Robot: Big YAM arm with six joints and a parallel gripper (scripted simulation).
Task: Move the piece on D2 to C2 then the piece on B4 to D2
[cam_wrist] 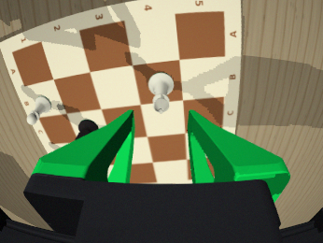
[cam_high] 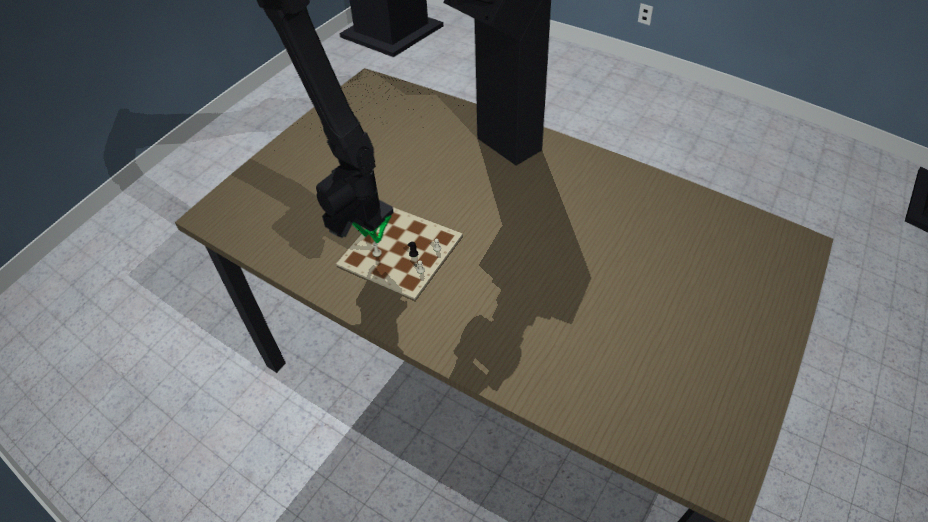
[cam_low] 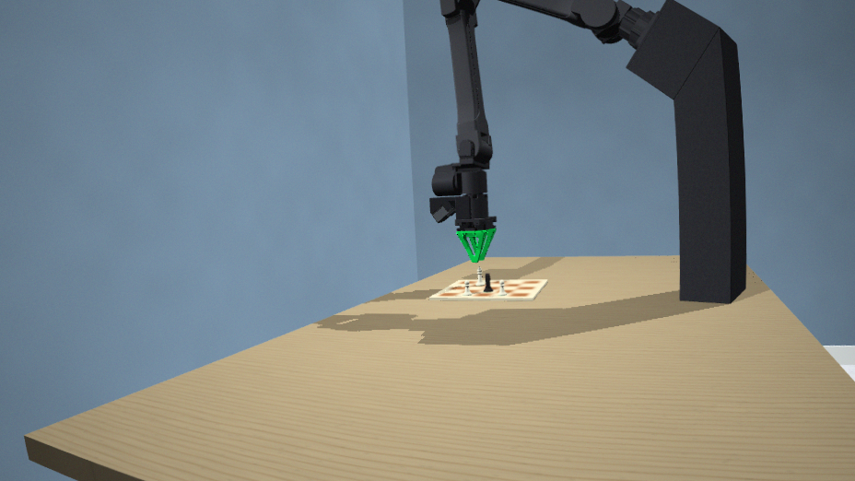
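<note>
Right now the white pawn is 4 cm below my hand. Round my hand: black piece: 7 cm to the left, 5 cm below, 5 cm behind; chessboard: 7 cm below, 5 cm behind, 3 cm to the left.
</note>
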